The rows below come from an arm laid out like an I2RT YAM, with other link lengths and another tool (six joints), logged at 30 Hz.
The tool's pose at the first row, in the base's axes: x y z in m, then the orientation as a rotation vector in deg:
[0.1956 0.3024 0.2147 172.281 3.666 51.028]
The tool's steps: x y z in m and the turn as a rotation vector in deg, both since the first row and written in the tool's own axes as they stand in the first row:
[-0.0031 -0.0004 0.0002 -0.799 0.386 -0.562]
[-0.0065 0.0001 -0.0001 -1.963 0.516 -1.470]
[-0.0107 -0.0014 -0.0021 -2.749 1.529 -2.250]
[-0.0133 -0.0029 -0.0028 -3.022 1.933 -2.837]
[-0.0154 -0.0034 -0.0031 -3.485 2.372 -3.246]
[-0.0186 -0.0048 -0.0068 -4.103 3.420 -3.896]
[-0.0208 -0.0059 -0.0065 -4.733 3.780 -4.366]
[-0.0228 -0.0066 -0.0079 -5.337 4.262 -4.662]
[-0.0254 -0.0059 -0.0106 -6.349 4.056 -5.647]
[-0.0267 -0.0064 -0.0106 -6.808 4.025 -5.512]
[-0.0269 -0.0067 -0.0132 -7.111 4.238 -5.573]
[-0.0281 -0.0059 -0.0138 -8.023 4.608 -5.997]
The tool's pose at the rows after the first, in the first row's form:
[0.1931 0.3027 0.2128 171.211 4.135 51.369]
[0.1901 0.3020 0.2112 169.808 4.940 51.201]
[0.1854 0.3034 0.2106 168.406 5.726 52.438]
[0.1828 0.3047 0.2098 167.791 6.459 52.910]
[0.1809 0.3052 0.2089 167.043 6.839 53.397]
[0.1761 0.3064 0.2102 165.797 7.496 54.702]
[0.1744 0.3074 0.2087 164.907 7.879 55.009]
[0.1719 0.3080 0.2088 164.042 8.021 55.513]
[0.1683 0.3072 0.2097 162.896 8.952 54.841]
[0.1672 0.3076 0.2090 162.545 8.543 54.688]
[0.1656 0.3079 0.2110 162.154 8.488 54.904]
[0.1643 0.3071 0.2109 161.022 8.661 55.138]

